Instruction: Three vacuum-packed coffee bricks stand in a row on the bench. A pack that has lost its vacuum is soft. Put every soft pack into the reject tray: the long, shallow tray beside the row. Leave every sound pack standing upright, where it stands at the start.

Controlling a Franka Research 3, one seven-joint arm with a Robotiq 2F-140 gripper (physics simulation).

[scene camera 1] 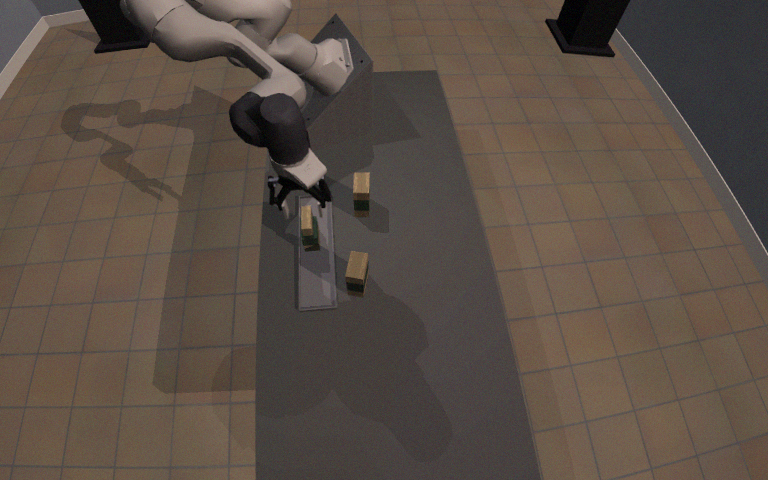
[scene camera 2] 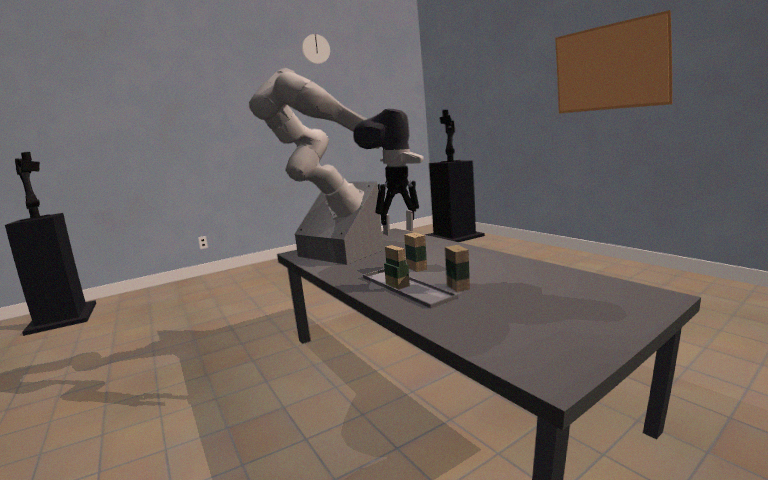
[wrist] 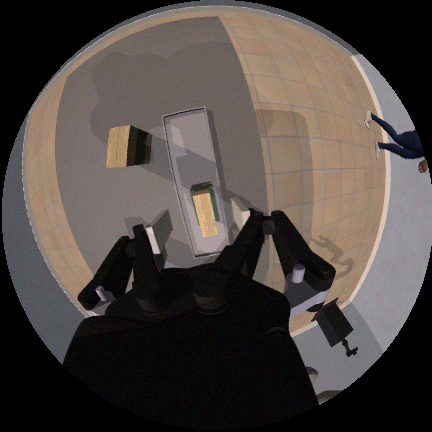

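Observation:
One coffee pack (scene camera 1: 306, 220) (scene camera 2: 395, 270) (wrist: 205, 214) stands upright in the reject tray (scene camera 1: 317, 291) (scene camera 2: 431, 294) (wrist: 190, 132), towards the robot's end; its tan top part is narrower than its green band. A second pack (scene camera 1: 361, 189) (scene camera 2: 415, 253) stands upright on the bench nearer the robot; a sliver shows behind a finger in the wrist view. A third pack (scene camera 1: 357, 268) (scene camera 2: 457, 268) (wrist: 120, 146) stands upright beside the tray's far half. My gripper (scene camera 1: 303, 210) (scene camera 2: 398, 224) (wrist: 200, 213) is open and empty, pointing down, with its fingertips above the pack in the tray.
The dark bench (scene camera 1: 419, 271) (scene camera 2: 538, 328) (wrist: 90, 185) carries the packs and tray. The tray lies near one long edge of the bench. The robot's slanted base (scene camera 1: 339, 67) (scene camera 2: 322, 246) stands at the bench's end. Black pedestals stand on the floor beyond.

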